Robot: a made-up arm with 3 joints. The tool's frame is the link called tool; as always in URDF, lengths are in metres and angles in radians. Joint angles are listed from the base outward.
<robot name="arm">
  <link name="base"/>
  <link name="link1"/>
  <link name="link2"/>
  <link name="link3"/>
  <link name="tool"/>
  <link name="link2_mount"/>
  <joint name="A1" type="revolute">
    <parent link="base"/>
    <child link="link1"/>
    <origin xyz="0 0 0.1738" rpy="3.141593 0 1.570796"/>
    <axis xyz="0 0 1"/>
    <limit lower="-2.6" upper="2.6"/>
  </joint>
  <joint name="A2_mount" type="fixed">
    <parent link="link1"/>
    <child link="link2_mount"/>
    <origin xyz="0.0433 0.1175 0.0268"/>
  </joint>
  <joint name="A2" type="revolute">
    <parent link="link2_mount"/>
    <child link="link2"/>
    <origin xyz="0.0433 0.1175 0.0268" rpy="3.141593 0 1.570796"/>
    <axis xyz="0 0 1"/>
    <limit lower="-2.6" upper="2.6"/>
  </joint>
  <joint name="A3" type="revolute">
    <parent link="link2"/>
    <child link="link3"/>
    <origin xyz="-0.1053 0.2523 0.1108" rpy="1.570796 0 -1.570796"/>
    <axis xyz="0 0 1"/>
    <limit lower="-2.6" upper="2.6"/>
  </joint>
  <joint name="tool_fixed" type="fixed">
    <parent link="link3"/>
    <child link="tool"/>
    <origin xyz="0.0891 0.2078 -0.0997" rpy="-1.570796 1.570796 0"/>
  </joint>
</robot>
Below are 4 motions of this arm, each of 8 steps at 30 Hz.
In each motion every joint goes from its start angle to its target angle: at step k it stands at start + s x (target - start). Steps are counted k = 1, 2, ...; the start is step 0. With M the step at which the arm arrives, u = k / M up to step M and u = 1 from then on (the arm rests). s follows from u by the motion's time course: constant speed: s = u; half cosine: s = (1 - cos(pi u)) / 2; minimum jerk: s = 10 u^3 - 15 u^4 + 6 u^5.
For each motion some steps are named. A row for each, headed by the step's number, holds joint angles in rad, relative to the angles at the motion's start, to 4 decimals.
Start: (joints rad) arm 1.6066 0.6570 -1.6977
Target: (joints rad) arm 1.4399 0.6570 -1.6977
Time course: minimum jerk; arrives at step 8
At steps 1, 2, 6, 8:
1: -0.0027 0.0000 0.0000
2: -0.0173 0.0000 0.0000
6: -0.1494 0.0000 0.0000
8: -0.1667 0.0000 0.0000

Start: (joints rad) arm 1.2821 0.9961 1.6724
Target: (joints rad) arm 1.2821 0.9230 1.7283
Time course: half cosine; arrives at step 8
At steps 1, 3, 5, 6, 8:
1: 0.0000 -0.0028 0.0021
3: 0.0000 -0.0226 0.0173
5: 0.0000 -0.0505 0.0386
6: 0.0000 -0.0624 0.0477
8: 0.0000 -0.0731 0.0559

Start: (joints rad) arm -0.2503 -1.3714 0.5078
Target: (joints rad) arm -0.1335 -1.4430 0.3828
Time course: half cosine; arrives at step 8
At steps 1, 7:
1: 0.0044 -0.0027 -0.0048
7: 0.1124 -0.0689 -0.1202

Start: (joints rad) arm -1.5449 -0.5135 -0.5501
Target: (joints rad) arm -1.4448 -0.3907 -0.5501
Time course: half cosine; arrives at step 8
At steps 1, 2, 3, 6, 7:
1: 0.0038 0.0047 0.0000
2: 0.0147 0.0180 0.0000
3: 0.0309 0.0379 0.0000
6: 0.0854 0.1048 0.0000
7: 0.0963 0.1181 0.0000

